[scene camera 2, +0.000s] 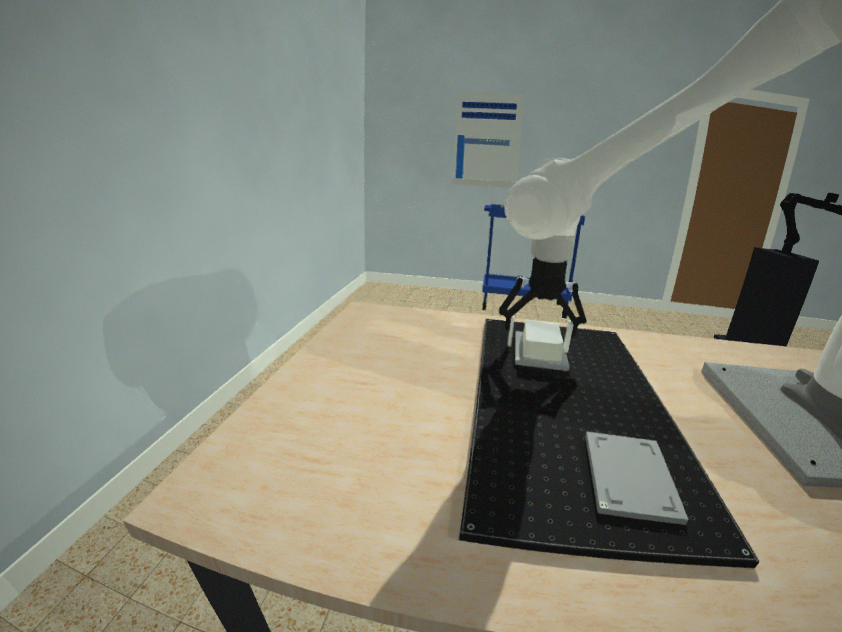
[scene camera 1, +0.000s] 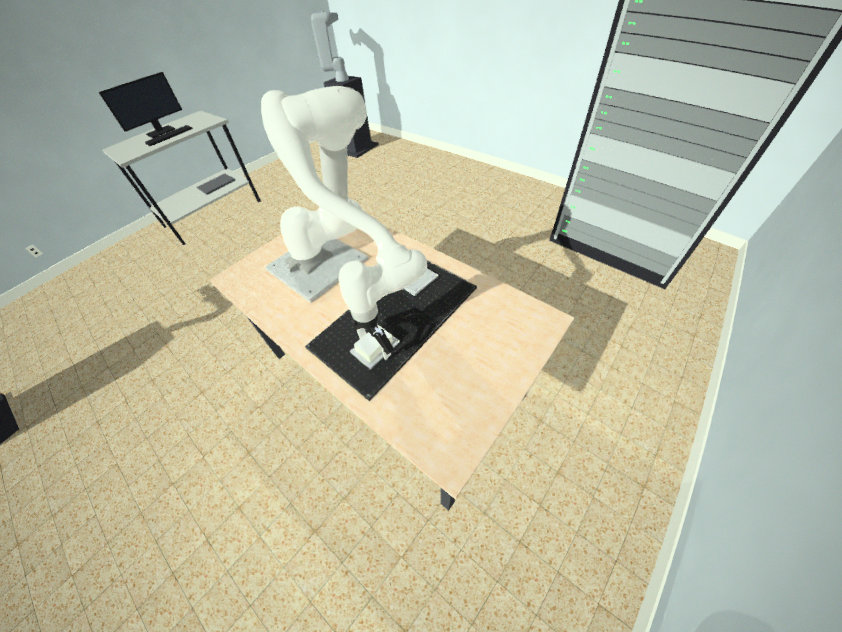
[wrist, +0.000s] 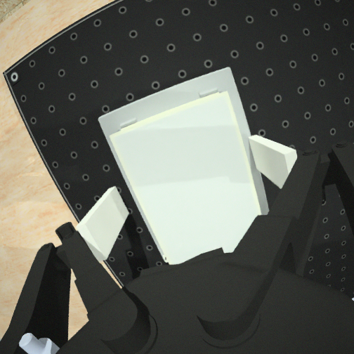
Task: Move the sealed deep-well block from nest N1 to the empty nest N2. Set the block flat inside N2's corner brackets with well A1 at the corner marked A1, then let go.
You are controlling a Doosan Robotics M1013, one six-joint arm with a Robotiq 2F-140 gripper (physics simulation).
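Where they show: gripper, fingertip midpoint: (scene camera 1: 375, 347); arm's base, link origin: (scene camera 2: 841, 412) (scene camera 1: 309, 258).
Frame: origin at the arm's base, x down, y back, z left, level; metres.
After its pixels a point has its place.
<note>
The sealed deep-well block (scene camera 1: 367, 347) {x -0.042, y -0.635, z -0.273 m} (scene camera 2: 542, 342) {x -0.041, y -0.645, z -0.174 m} (wrist: 190, 175), pale with a whitish top, sits in nest N1 (scene camera 2: 542, 366) {x 0.008, y -0.640, z -0.154 m} (wrist: 165, 102), a light grey plate. My gripper (scene camera 1: 374, 342) {x 0.001, y -0.637, z -0.239 m} (scene camera 2: 540, 336) {x 0.001, y -0.637, z -0.239 m} (wrist: 184, 177) is open, pointing down over the block. Its pale finger pads stand at either side of the block with gaps, one beyond each long side. Nest N2 (scene camera 1: 420, 280) {x 0.000, y -0.582, z 0.161 m} (scene camera 2: 635, 476) {x 0.000, y -0.563, z 0.176 m} is a bare grey plate with corner brackets; a small mark (scene camera 2: 603, 505) {x 0.000, y -0.629, z 0.230 m} shows at its near left corner in scene camera 2. The gripper body hides the block's near end in the wrist view.
Both nests are on a black perforated board (scene camera 1: 438, 309) {x 0.012, y -0.740, z 0.064 m} (scene camera 2: 530, 469) {x 0.012, y -0.715, z 0.156 m} (wrist: 150, 30) on the wooden table (scene camera 1: 476, 380) {x 0.025, y -1.035, z -0.142 m} (scene camera 2: 326, 442) {x 0.025, y -1.032, z 0.125 m}. The arm's grey base plate (scene camera 1: 309, 289) {x -0.003, y -0.170, z -0.156 m} (scene camera 2: 754, 414) {x 0.002, y -0.232, z 0.010 m} stands beside the board. A blue cart (scene camera 2: 491, 251) stands beyond the table.
</note>
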